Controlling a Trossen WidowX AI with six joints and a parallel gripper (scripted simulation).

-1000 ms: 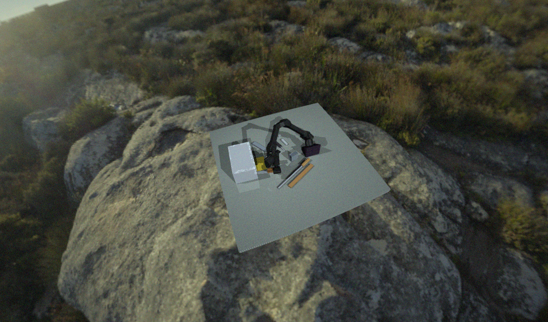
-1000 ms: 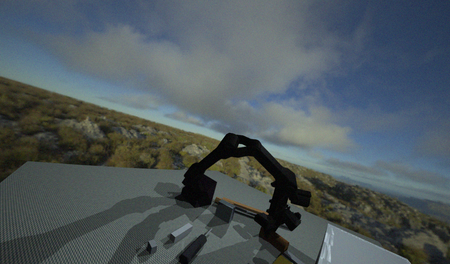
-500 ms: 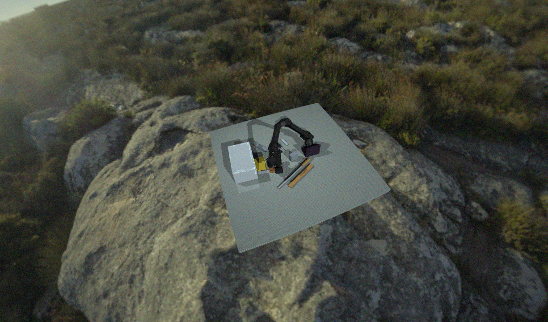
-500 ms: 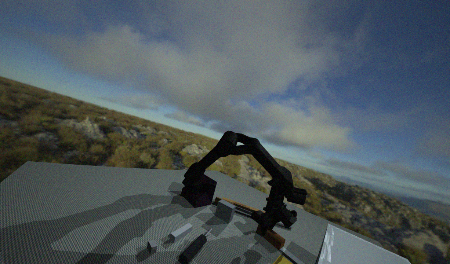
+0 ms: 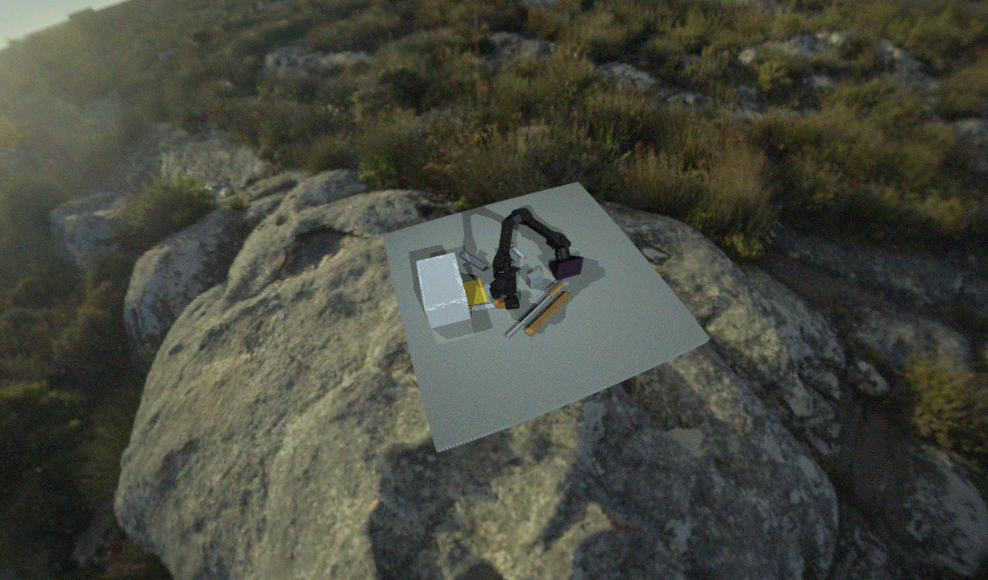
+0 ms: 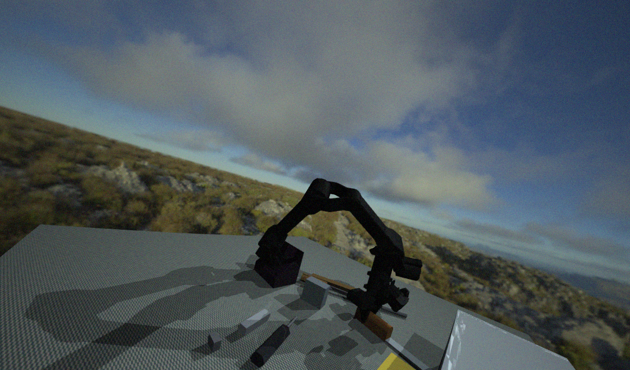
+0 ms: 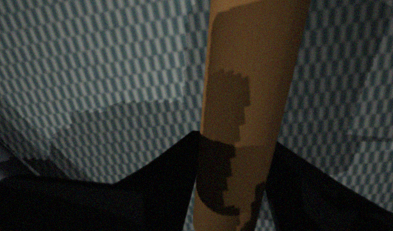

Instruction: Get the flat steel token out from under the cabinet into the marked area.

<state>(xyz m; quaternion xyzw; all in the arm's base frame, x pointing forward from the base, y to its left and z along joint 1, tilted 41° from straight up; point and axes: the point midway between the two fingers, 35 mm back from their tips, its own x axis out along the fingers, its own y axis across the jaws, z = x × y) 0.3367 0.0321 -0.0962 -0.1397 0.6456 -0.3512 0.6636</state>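
The wooden stick is 140 mm behind my gripper tip and 130 mm to the left of it. The rest, counted from my gripper tip: grey bar 280 mm to the right, 170 mm behind; then grey block 160 mm behind, 60 mm to the right, 30 mm above; then small grey cube 380 mm to the right, 170 mm behind.
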